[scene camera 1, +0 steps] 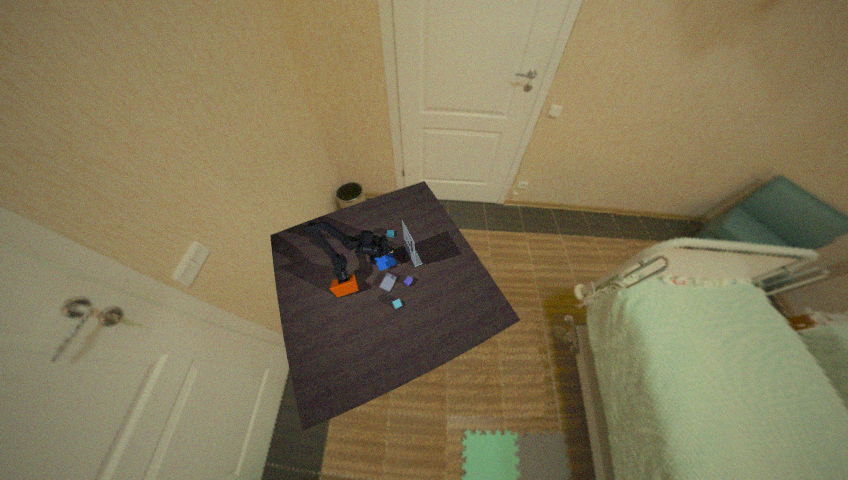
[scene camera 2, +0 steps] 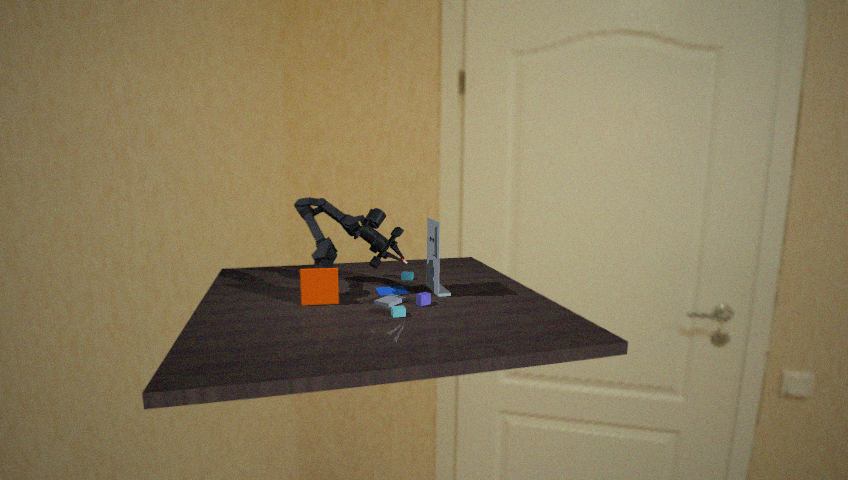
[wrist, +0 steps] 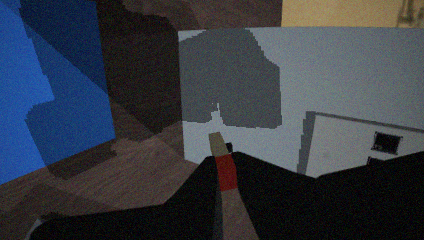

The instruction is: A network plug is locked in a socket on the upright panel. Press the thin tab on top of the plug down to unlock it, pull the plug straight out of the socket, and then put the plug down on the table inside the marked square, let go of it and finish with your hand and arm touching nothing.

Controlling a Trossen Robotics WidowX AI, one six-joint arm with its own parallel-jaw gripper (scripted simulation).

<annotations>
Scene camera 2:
gripper
grey socket panel
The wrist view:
gripper
network plug
grey socket panel
flat blue square
</annotations>
